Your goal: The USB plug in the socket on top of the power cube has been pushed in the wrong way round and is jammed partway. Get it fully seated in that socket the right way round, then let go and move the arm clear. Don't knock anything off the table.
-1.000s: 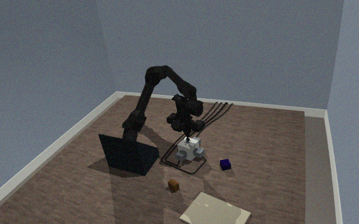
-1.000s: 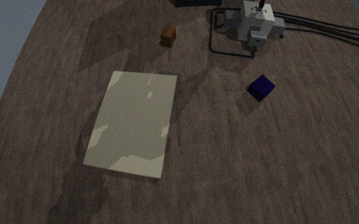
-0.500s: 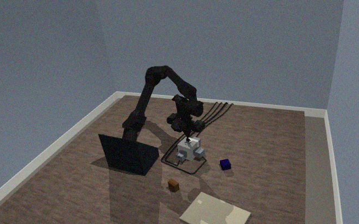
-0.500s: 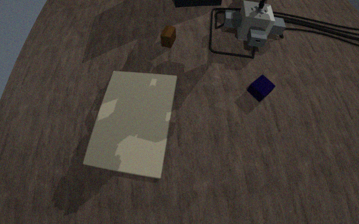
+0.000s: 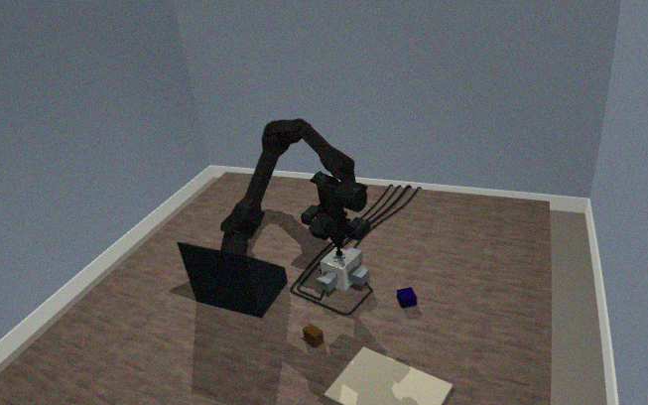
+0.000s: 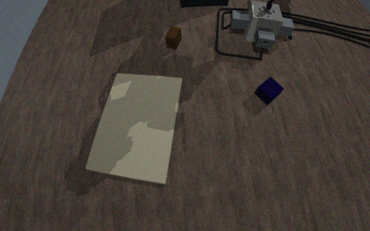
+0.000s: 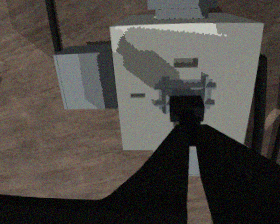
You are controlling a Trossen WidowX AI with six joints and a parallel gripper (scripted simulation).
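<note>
Now: the black USB plug 20 mm below my gripper tip. Round my gripper tip: blue cube (190 mm ahead, 70 mm to the right, 100 mm below); then cream sheet (200 mm ahead, 360 mm to the right, 110 mm below); then brown cube (10 mm behind, 240 mm to the right, 90 mm below).
</note>
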